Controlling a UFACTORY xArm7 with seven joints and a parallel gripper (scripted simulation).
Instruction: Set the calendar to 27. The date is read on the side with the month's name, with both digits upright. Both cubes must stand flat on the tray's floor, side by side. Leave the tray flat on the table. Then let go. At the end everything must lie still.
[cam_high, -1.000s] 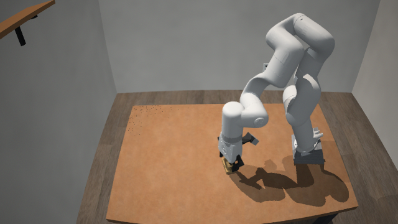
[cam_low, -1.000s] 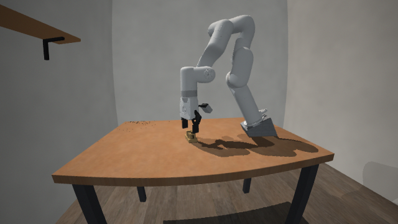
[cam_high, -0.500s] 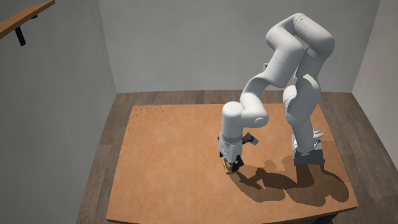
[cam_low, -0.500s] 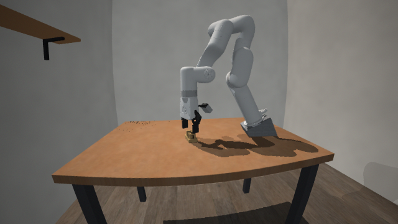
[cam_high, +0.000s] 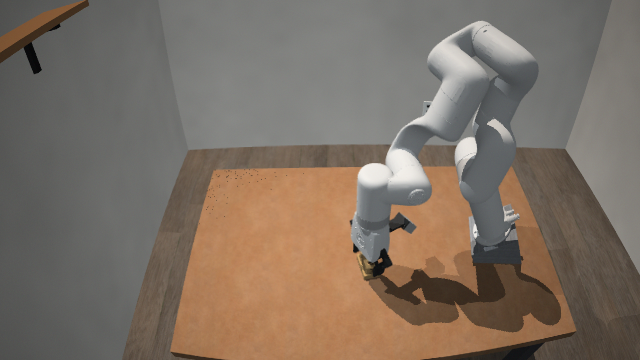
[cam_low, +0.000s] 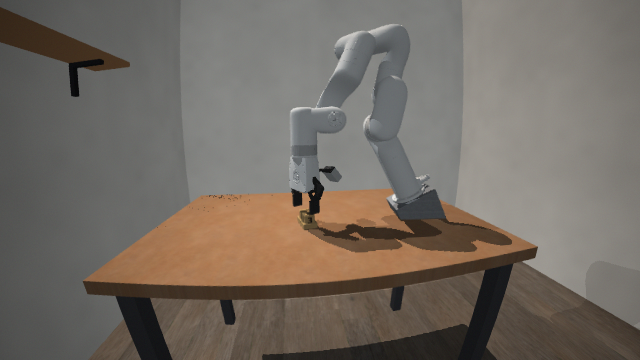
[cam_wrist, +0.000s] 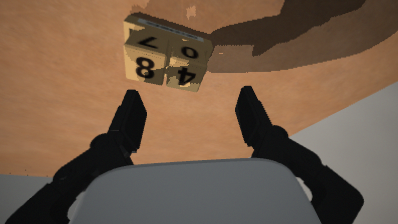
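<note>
Right now the wooden digit cube is 4 cm below my hand, 1 cm to the right of it and 1 cm behind it. The rest, counted from my hand: wooden calendar tray: 6 cm below, 3 cm to the right.
</note>
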